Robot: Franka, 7 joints.
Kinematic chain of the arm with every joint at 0, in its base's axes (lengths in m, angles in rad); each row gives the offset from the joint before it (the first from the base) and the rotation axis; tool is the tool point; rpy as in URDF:
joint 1: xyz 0 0 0.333 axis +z
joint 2: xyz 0 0 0 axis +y
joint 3: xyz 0 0 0.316 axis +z
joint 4: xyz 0.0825 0 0 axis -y
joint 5: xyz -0.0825 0 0.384 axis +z
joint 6: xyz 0 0 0 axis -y
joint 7: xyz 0.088 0 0 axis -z
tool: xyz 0 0 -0.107 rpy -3.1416 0 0
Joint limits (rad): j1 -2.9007..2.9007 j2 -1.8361..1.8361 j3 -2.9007..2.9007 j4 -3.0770..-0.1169 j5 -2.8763..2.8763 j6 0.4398..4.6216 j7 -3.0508..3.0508
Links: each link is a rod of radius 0.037 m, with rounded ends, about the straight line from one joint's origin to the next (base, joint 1, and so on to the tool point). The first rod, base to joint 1, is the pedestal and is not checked.
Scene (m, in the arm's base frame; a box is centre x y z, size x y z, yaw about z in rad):
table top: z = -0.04
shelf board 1: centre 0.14 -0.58 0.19 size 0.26 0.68 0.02 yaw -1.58
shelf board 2: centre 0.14 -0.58 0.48 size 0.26 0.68 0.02 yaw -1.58
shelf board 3: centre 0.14 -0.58 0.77 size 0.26 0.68 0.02 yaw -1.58
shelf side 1: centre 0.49 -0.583 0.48 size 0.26 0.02 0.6 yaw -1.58
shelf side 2: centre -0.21 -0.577 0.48 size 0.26 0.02 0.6 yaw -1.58
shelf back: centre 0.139 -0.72 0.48 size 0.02 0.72 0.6 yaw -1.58
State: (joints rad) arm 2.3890 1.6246 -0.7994 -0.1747 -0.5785 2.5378 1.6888
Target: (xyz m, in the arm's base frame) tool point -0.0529 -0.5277 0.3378
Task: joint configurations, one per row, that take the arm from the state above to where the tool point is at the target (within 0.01 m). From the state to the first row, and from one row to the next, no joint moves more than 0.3 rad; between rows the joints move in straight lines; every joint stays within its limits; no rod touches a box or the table.
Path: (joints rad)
1: 2.1585 1.6131 -0.8727 -0.4630 -0.5636 2.4454 1.6888
2: 1.9280 1.6016 -0.9460 -0.7514 -0.5487 2.3531 1.6888
3: 1.6975 1.5901 -1.0193 -1.0397 -0.5339 2.2607 1.6888
4: 1.4670 1.5786 -1.0927 -1.3280 -0.5190 2.1684 1.6888
5: 1.2365 1.5671 -1.1660 -1.6164 -0.5041 2.0760 1.6888
6: 1.0060 1.5556 -1.2393 -1.9047 -0.4892 1.9836 1.6888
7: 0.7755 1.5441 -1.3126 -2.1931 -0.4743 1.8913 1.6888
8: 0.5450 1.5326 -1.3859 -2.4814 -0.4594 1.7989 1.6888
9: 0.3145 1.5211 -1.4592 -2.7697 -0.4446 1.7065 1.6888
10: 0.0606 1.5303 -1.4981 -2.4864 -0.4975 1.9321 1.6888
11: -0.1933 1.5396 -1.5370 -2.2030 -0.5505 2.1577 1.6888

